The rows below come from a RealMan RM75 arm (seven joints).
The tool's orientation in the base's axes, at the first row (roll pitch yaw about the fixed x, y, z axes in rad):
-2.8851, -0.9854, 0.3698
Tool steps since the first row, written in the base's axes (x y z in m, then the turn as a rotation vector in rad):
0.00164, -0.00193, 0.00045, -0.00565, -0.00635, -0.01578
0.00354, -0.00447, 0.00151, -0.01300, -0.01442, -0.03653
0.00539, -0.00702, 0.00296, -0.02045, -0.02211, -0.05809
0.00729, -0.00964, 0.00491, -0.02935, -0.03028, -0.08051
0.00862, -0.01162, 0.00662, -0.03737, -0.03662, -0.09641
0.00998, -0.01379, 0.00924, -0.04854, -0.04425, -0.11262
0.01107, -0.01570, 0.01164, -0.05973, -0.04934, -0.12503
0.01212, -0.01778, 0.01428, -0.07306, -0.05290, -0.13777
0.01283, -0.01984, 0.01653, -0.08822, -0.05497, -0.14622
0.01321, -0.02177, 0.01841, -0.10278, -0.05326, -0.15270
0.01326, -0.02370, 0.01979, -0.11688, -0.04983, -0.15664
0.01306, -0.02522, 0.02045, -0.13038, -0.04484, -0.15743
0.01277, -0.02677, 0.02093, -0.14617, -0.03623, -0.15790
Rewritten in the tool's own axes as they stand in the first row. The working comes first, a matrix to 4 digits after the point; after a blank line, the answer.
The tool's axes in the first row as the columns of a matrix, in the base's axes (used below as rounded here):
0.5152, 0.5468, 0.6600
0.1997, -0.8255, 0.5279
0.8335, -0.1402, -0.5345

0.00083, 0.00243, -0.00018, -0.01733, 0.00436, 0.00135
0.00219, 0.00541, -0.00083, -0.04003, 0.00992, 0.00333
0.00384, 0.00833, -0.00173, -0.06337, 0.01521, 0.00588
0.00592, 0.01126, -0.00290, -0.08827, 0.02024, 0.00768
0.00764, 0.01338, -0.00398, -0.10692, 0.02331, 0.00754
0.01009, 0.01555, -0.00563, -0.12771, 0.02578, 0.00480
0.01227, 0.01738, -0.00720, -0.14484, 0.02560, 0.00136
0.01460, 0.01930, -0.00902, -0.16304, 0.02304, -0.00251
0.01643, 0.02108, -0.01084, -0.17830, 0.01764, -0.00909
0.01780, 0.02261, -0.01261, -0.19086, 0.00917, -0.01433
0.01859, 0.02404, -0.01434, -0.20073, -0.00081, -0.01972
0.01874, 0.02509, -0.01562, -0.20734, -0.01220, -0.02558
0.01868, 0.02615, -0.01689, -0.21415, -0.02788, -0.03120

